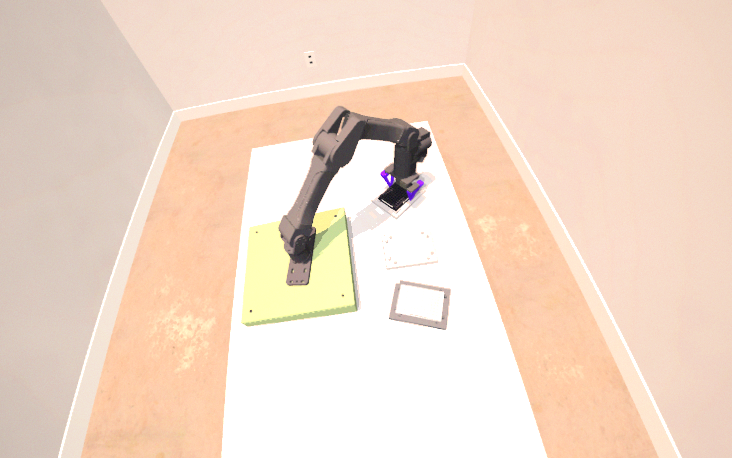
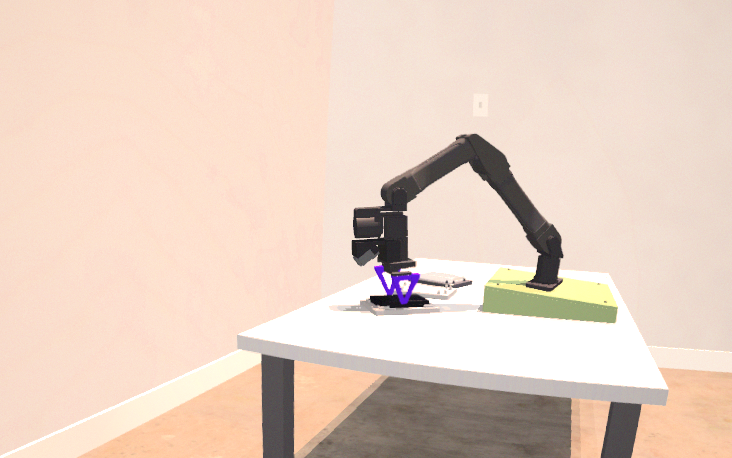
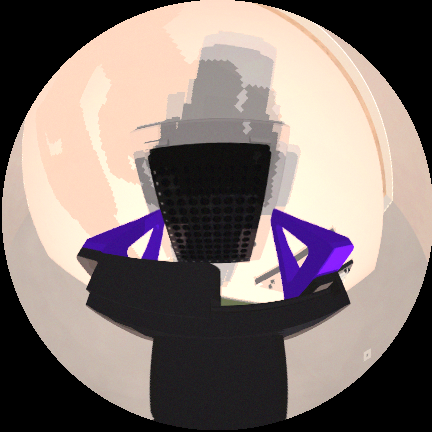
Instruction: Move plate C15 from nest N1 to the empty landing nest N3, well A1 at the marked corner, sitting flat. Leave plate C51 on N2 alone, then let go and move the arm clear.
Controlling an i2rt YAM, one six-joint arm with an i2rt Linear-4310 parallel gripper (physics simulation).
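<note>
Black well plate C15 (image 1: 390, 198) (image 2: 376, 299) (image 3: 209, 189) lies flat on the white nest N1 (image 1: 398, 213) (image 2: 383, 310) at the far right of the table. My gripper (image 1: 400, 189) (image 2: 397, 298) (image 3: 217, 214) is open and low over it, with one purple finger on each long side of the plate. I cannot tell whether the fingers touch it. Nearer the front lie a flat white nest with small pegs (image 1: 410, 250) (image 2: 442, 293) and a grey-rimmed piece with a white middle (image 1: 420, 303) (image 2: 445, 281). I cannot tell which of them is N2 or N3.
The arm stands on a pale green base block (image 1: 272, 295) (image 2: 549, 300) at the left of the white table (image 1: 356, 394) (image 2: 430, 354). The arm's elbow arches high over the table's back half. Around the table are the floor and the walls.
</note>
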